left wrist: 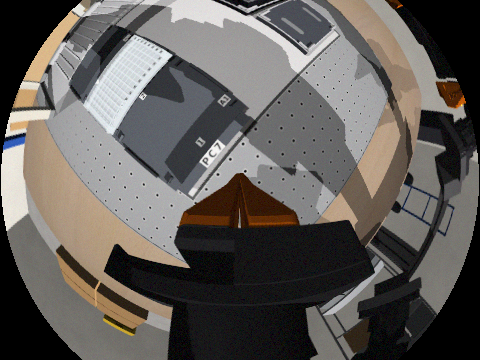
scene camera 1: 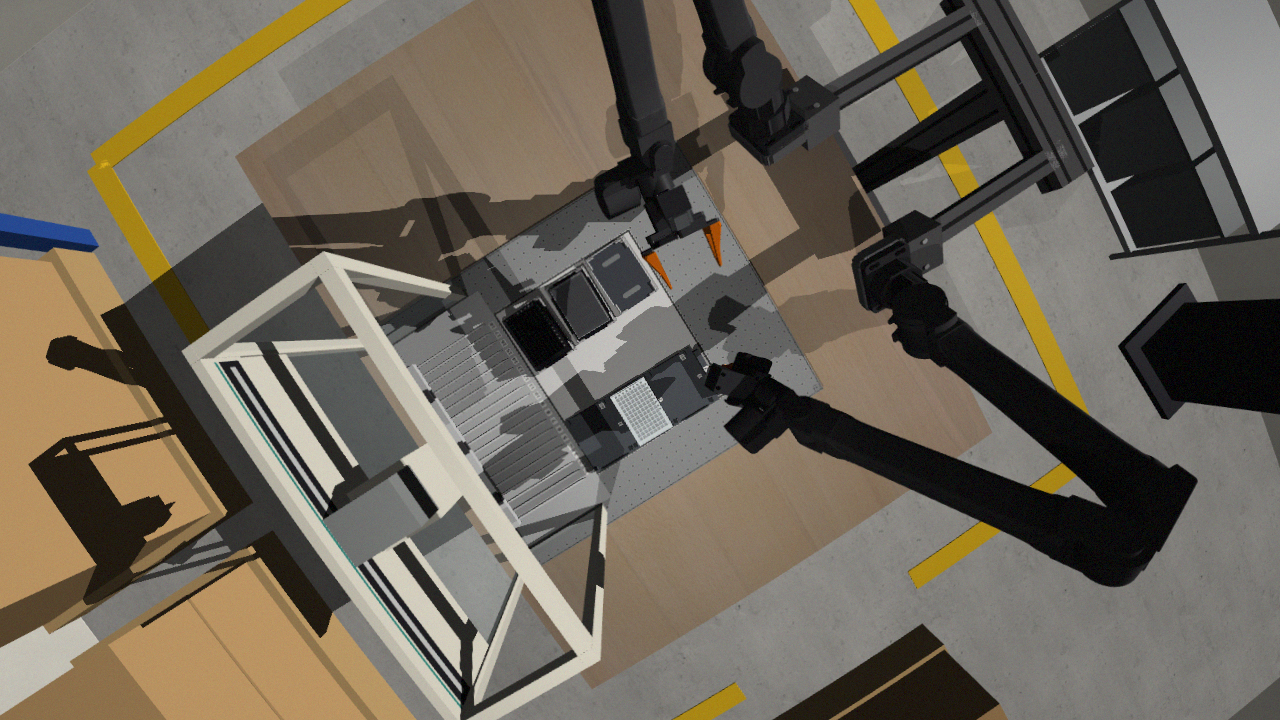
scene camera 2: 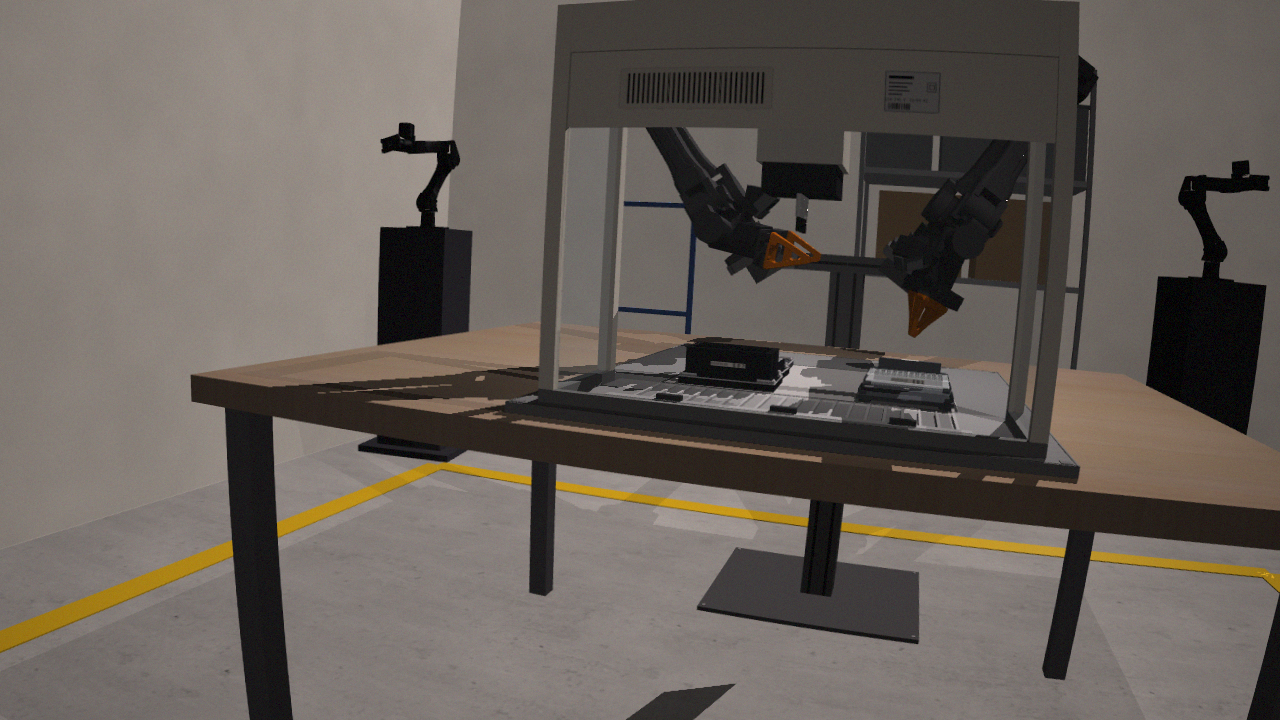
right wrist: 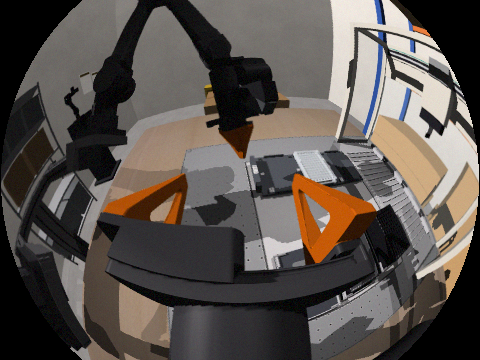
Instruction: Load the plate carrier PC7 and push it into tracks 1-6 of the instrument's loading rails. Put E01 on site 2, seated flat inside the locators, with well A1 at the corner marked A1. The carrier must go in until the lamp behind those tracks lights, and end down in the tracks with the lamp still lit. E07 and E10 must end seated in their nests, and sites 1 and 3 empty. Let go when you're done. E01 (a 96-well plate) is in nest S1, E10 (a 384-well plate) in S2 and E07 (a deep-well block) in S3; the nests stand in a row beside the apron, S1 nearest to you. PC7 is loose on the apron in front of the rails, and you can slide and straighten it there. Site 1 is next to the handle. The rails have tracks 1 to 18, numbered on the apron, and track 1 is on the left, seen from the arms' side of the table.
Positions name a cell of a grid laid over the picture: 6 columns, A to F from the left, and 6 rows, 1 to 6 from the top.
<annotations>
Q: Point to a carrier PC7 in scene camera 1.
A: D4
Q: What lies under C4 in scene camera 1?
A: A white plate E01.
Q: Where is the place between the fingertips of my left gripper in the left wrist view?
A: C3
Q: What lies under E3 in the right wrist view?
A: A white plate E01.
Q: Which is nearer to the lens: the carrier PC7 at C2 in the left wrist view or the white plate E01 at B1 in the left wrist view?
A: The carrier PC7.
</annotations>
